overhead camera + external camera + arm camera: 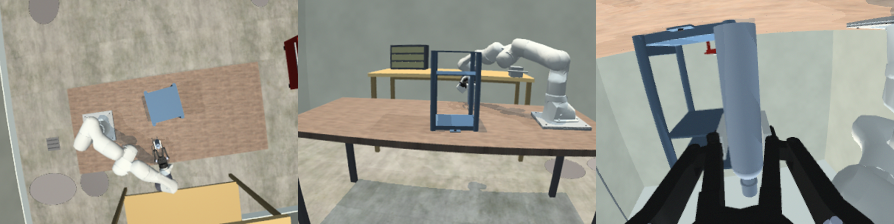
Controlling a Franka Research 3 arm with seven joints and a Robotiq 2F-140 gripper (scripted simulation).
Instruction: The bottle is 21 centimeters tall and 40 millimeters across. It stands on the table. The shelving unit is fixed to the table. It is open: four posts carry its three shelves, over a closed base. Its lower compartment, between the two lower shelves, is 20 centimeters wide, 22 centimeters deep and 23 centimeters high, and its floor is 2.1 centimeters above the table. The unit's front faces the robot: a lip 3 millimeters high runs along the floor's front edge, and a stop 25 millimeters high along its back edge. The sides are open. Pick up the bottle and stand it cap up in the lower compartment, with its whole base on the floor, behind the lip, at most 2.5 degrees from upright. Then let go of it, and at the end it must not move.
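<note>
Right now the shelving unit is 7 cm ahead of my hand, 32 cm to the left of it and 3 cm above it.
</note>
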